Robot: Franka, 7 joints.
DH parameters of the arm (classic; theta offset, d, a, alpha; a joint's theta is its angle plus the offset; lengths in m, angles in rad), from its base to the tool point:
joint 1: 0 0.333 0 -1.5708
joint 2: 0 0 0 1.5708
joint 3: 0 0.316 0.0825 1.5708
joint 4: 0 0 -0.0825 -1.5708
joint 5: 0 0.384 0 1.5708
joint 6: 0 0 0.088 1.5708
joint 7: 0 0.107 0 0
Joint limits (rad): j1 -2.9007..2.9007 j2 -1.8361..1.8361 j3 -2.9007..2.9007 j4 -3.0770..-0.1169 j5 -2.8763..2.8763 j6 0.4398..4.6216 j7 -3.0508..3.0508
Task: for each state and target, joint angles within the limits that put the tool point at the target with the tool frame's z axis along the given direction. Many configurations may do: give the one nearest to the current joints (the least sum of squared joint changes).
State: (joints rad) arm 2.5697 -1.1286 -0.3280 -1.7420 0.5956 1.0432 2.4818
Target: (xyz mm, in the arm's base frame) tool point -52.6 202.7 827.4 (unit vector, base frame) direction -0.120 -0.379 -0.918
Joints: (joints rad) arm 2.6617 -0.6495 -0.4178 -1.4494 0.1827 0.6531 2.4818
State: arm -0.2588 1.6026 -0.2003 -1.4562 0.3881 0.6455 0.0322
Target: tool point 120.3 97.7 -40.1 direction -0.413 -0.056 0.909
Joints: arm -0.0467 1.5051 0.2091 -2.0564 0.1605 0.8516 0.0322
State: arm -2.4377 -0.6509 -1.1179 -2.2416 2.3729 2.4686 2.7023
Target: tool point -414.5 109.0 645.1 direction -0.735 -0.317 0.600
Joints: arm -2.3880 -0.8561 -0.7562 -2.2928 2.3504 2.4535 2.7023
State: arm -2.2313 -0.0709 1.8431 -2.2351 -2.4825 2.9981 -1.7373
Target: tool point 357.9 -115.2 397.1 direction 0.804 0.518 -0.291
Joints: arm -2.1292 0.9687 1.6303 -2.4596 -2.3574 3.4668 -1.7373
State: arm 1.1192 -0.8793 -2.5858 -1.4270 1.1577 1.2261 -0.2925
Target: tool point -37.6 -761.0 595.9 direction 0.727 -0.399 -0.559
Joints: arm 1.3109 -0.7143 -2.8757 -0.7892 0.7364 1.8734 -0.2925
